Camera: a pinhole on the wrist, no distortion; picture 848 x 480 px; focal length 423.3 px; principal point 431.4 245.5 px. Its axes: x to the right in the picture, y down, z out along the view. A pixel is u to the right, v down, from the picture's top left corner.
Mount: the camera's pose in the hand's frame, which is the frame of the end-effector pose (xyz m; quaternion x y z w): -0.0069 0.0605 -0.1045 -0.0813 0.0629 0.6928 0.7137
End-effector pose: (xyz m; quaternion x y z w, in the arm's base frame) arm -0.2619 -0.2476 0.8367 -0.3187 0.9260 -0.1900 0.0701
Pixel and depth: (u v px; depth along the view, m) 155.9 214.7 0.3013
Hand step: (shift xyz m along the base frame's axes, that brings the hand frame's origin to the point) 0.0964 -0.1233 -0.1838
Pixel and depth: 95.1 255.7 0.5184
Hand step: 0.2904 -0.2936 -0.3518
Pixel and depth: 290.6 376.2 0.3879
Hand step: 0.1754 0.0064 -0.2787
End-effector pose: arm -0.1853 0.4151 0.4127 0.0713 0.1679 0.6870 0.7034
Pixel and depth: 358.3 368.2 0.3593
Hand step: 0.0146 -0.0831 0.2814
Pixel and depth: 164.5 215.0 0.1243
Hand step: 0.0028 0.0015 0.0345
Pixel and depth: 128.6 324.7 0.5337
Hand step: 0.3550 -0.0749 0.4108
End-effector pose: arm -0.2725 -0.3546 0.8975 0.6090 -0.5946 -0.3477 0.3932
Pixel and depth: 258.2 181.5 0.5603
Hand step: -0.4127 -0.0906 -0.2654
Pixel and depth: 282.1 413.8 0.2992
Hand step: -0.2003 0.1225 -0.0797
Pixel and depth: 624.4 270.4 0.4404
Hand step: -0.4125 0.0234 0.1802
